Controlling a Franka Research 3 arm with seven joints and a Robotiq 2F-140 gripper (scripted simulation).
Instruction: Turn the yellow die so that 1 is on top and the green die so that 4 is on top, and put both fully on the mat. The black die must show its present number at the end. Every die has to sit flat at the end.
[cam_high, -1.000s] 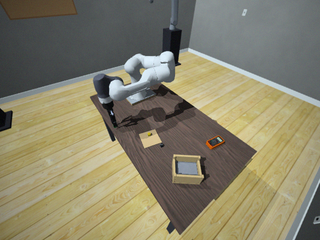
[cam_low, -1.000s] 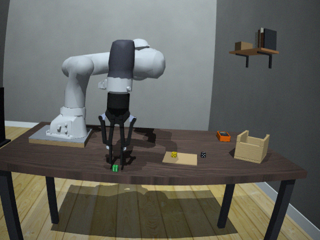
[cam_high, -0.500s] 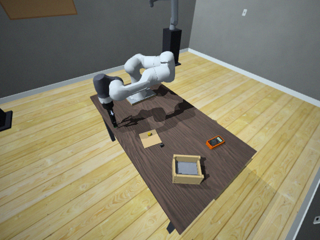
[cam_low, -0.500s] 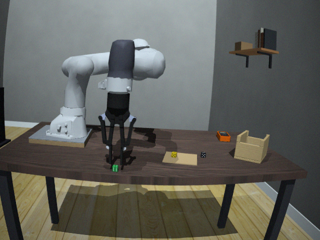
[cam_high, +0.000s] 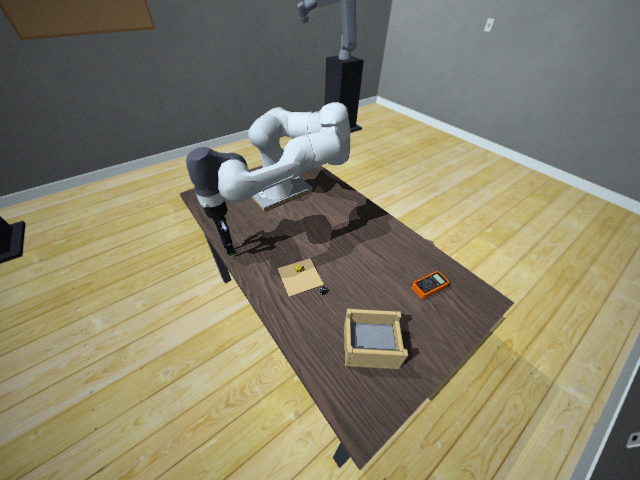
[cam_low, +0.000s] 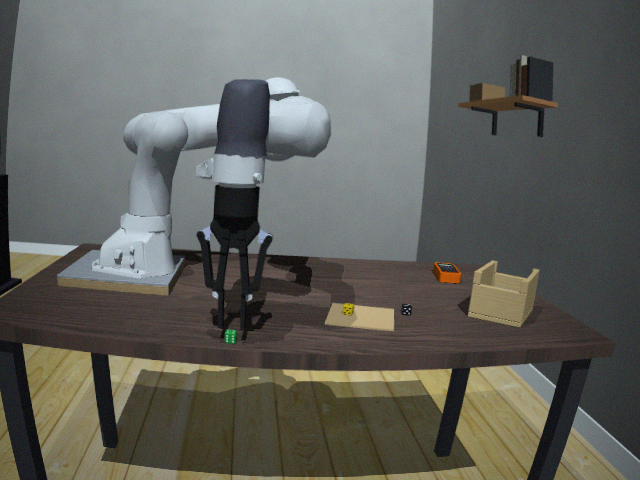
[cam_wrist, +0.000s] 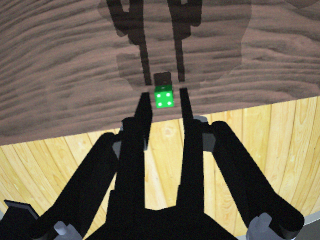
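The green die lies 5 cm below my hand. The rest, counted from my hand: yellow die: 23 cm ahead, 19 cm to the left, 5 cm below; black die: 37 cm ahead, 21 cm to the left, 5 cm below; tan mat: 26 cm ahead, 18 cm to the left, 6 cm below.
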